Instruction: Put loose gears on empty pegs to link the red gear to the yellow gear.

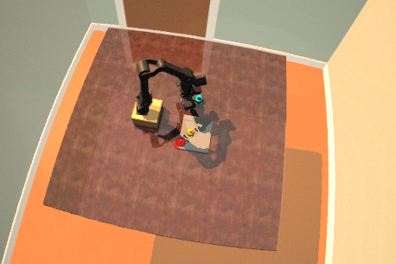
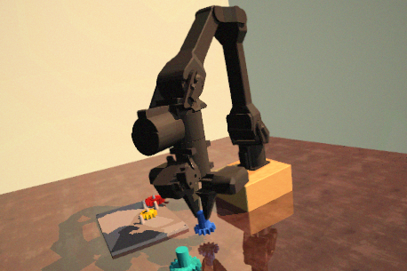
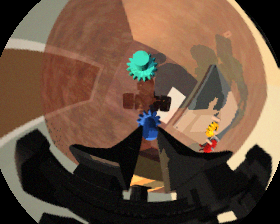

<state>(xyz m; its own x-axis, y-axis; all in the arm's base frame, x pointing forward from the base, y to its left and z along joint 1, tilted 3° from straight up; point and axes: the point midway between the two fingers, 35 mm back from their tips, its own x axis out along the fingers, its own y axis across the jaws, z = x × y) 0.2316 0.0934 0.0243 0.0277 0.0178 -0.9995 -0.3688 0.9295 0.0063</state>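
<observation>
My gripper tip is now 4 cm short of the yellow gear, 17 cm to the left of it and 3 cm above it. The rest, counted from my gripper tip: teal gear (8 cm ahead, 5 cm to the left, 3 cm below); then red gear (24 cm to the right, 3 cm below); then blue gear (1 cm below).
</observation>
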